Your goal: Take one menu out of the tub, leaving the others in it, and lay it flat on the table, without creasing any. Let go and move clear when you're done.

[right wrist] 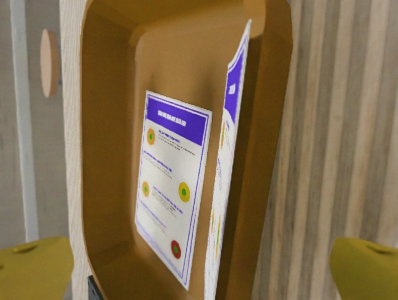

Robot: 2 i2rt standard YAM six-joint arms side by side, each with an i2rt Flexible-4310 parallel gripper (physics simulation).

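Note:
A brown tub (110, 165) fills the middle of the right wrist view. A white menu (170, 175) with a purple header and round food pictures is inside it, tilted in the view. A second menu (220, 170) stands steeply near the tub's right wall, seen nearly edge-on, with its upper end bent a little; its lower end runs out of the frame. My right gripper (202, 249) is open, its yellow fingers wide apart at the lower left and lower right, with the tub and menus showing beyond the gap. My left gripper does not show in this view.
A light wooden strip (73, 150) runs along the tub's left side. A round peach-coloured disc (49, 63) is at the upper left. A striped wooden surface (325, 125) lies to the right. A small dark object (95, 288) shows at the tub's lower left edge.

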